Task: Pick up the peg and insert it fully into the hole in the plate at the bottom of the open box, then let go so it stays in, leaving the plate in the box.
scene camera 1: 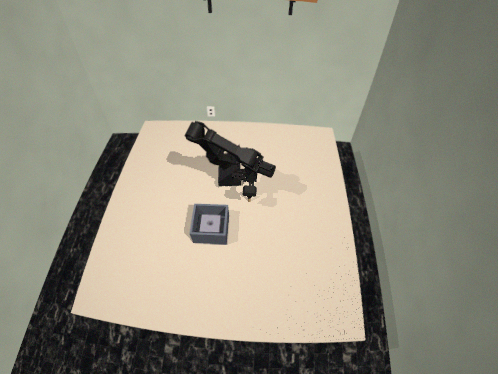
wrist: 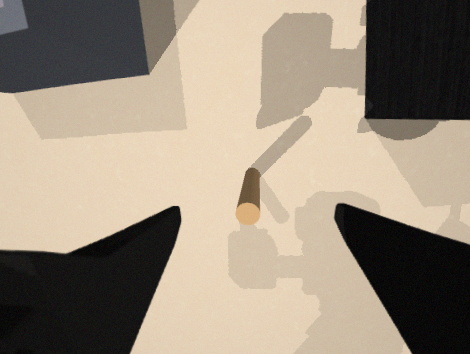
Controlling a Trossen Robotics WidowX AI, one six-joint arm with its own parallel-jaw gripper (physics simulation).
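Seen in the pictures: gripper, fingertip midpoint: point(wrist: 257, 212); arm's base, link origin: point(scene camera 1: 227, 163).
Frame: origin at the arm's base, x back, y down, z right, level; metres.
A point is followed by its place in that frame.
The peg point(scene camera 1: 249, 200) {x -0.174, y 0.074, z -0.130 m} point(wrist: 249, 192) {x -0.169, y 0.022, z -0.121 m} is a thin tan-brown cylinder standing upright on the table, its round light top facing the camera in the wrist view. My gripper point(scene camera 1: 249, 197) {x -0.163, y 0.009, z -0.128 m} point(wrist: 257, 212) {x -0.163, y 0.009, z -0.128 m} is open, with a black fingertip on each side of the peg and a gap on both sides; how far above the peg the fingertips are is hard to tell. The open blue-grey box point(scene camera 1: 210, 239) {x -0.426, y 0.035, z 0.024 m} point(wrist: 90, 45) {x -0.263, y 0.023, z -0.034 m} stands to the left of the gripper. Inside it lies the pale lilac plate point(scene camera 1: 204, 228) {x -0.377, y 0.029, z 0.059 m}, with a dark round hole point(scene camera 1: 210, 223) near its middle.
The arm's black base point(scene camera 1: 228, 176) {x -0.083, y 0.007, z -0.015 m} point(wrist: 417, 55) {x -0.080, y 0.032, z -0.043 m} stands behind the box and gripper, at the upper right in the wrist view. The cream table top point(scene camera 1: 210, 290) {x -0.647, y 0.087, z -0.002 m} has a dark patterned border around it. Shadows of the arm and peg fall on the table.
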